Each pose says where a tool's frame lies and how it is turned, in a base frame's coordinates. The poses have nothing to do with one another.
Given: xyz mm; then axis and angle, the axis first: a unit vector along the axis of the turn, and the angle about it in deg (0 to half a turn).
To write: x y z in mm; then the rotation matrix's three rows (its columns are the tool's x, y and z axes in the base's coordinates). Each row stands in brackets. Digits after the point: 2 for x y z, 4 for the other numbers.
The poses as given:
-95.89 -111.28 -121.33 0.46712 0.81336 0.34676 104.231
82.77 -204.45 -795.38 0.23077 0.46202 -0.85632 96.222
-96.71 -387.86 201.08 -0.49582 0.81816 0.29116 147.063
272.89 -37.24 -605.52 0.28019 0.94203 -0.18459 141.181
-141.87 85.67 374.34 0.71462 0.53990 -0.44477 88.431
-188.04 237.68 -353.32 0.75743 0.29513 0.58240 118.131
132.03 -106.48 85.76 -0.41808 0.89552 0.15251 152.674
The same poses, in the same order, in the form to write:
[-95.89 -111.28 -121.33], [[0.0260 0.1372 0.9902], [0.8095 0.5784 -0.1014], [-0.5866 0.8042 -0.0960]]
[82.77 -204.45 -795.38], [[-0.0494 0.9695 0.2403], [-0.7331 0.1282 -0.6679], [-0.6783 -0.2091 0.7044]]
[-96.71 -387.86 201.08], [[-0.3871 -0.9044 0.1793], [-0.5878 0.3919 0.7077], [-0.7104 0.1686 -0.6833]]
[272.89 -37.24 -605.52], [[-0.6395 0.5853 0.4985], [0.3539 0.7997 -0.4850], [-0.6825 -0.1337 -0.7185]]
[-141.87 85.67 374.34], [[0.5241 0.8199 0.2306], [-0.0693 0.3109 -0.9479], [-0.8488 0.4808 0.2198]]
[-188.04 237.68 -353.32], [[0.3727 -0.1847 0.9094], [0.8425 -0.3433 -0.4150], [0.3889 0.9209 0.0276]]
[132.03 -106.48 85.76], [[-0.5583 -0.7770 0.2907], [-0.6370 0.6260 0.4498], [-0.5315 0.0660 -0.8445]]

